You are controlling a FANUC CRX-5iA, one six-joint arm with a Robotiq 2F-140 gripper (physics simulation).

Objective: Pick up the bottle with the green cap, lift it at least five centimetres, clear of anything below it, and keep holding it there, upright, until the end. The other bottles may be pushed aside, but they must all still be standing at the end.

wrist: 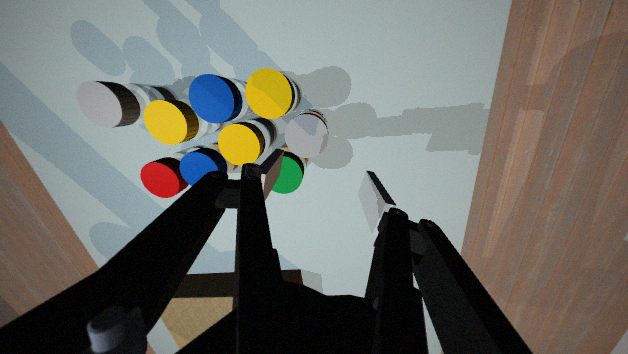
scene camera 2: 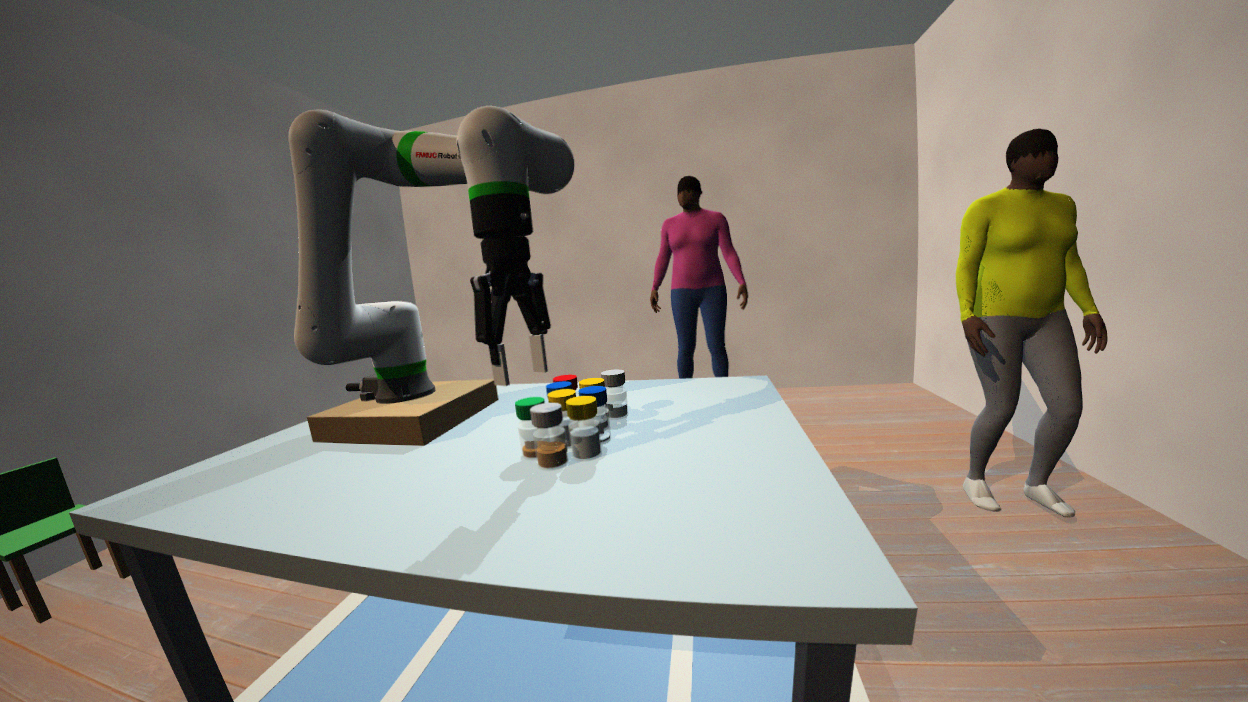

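Pixels of known places: gripper, between the fingertips: (wrist: pixel 322 172) (scene camera 2: pixel 522 377); arm's base, origin of its link: (scene camera 2: pixel 406 395).
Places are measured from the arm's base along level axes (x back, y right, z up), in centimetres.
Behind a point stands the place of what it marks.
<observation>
The bottle with the green cap (scene camera 2: pixel 529 407) {x -47.6, y 20.9, z 3.8 cm} (wrist: pixel 290 173) {x -46.7, y 19.6, z 4.2 cm} stands upright on the table at the near left of a tight cluster, beside a grey-capped bottle (scene camera 2: pixel 547 415) {x -52.6, y 24.5, z 3.6 cm} (wrist: pixel 306 135) {x -51.5, y 22.2, z 4.2 cm}. My gripper (scene camera 2: pixel 521 364) {x -48.7, y 24.0, z 10.0 cm} (wrist: pixel 322 172) {x -48.7, y 24.0, z 10.0 cm} is partly open and empty, pointing down. Its fingertips are above the caps in the scene view. In the wrist view the left finger pad overlaps the left edge of the green cap, and the right pad is well to the right of it. The lower part of the green-capped bottle is mostly hidden in the wrist view.
Several other bottles stand close by, with yellow (scene camera 2: pixel 581 407) {x -57.3, y 20.7, z 3.7 cm} (wrist: pixel 269 93) {x -56.6, y 18.3, z 4.2 cm}, blue (scene camera 2: pixel 592 395) {x -57.2, y 14.0, z 3.8 cm} (wrist: pixel 211 98) {x -56.6, y 11.4, z 4.2 cm}, red (scene camera 2: pixel 564 380) {x -47.4, y 3.3, z 4.1 cm} (wrist: pixel 161 179) {x -46.8, y 1.4, z 4.2 cm} and grey caps. The robot's wooden base block (scene camera 2: pixel 370 427) {x -5.1, y 17.4, z -2.3 cm} (wrist: pixel 200 312) {x -13.5, y -5.4, z 0.1 cm} is on the table (scene camera 2: pixel 698 541) {x -77.6, y 40.9, z -6.3 cm}. Two people stand beyond the table.
</observation>
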